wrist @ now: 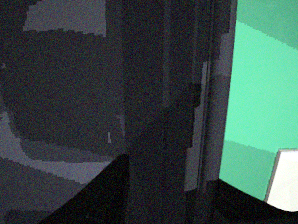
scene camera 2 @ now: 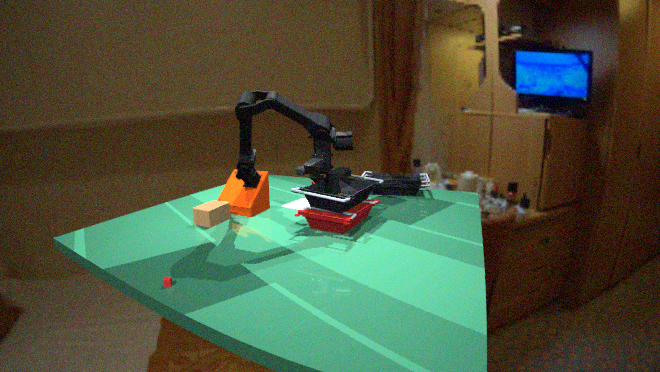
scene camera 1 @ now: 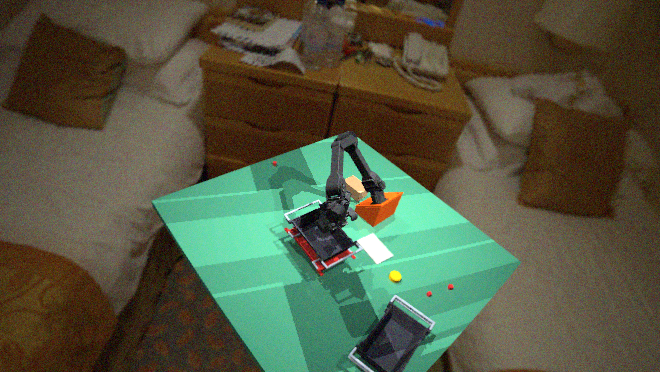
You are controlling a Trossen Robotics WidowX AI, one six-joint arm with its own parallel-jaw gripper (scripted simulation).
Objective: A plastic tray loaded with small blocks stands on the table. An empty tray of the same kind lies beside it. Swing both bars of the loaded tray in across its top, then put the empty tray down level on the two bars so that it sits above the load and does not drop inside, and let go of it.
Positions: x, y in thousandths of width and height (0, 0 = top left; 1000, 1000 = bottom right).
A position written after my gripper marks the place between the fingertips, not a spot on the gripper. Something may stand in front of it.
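My gripper (scene camera 2: 490, 528) is showing, and the wrist view has the gripper too (wrist: 495, 725). I can also see a black tray (scene camera 2: 523, 520), and there's a tan block (scene camera 2: 322, 574), though in the wrist view the block is out of frame.
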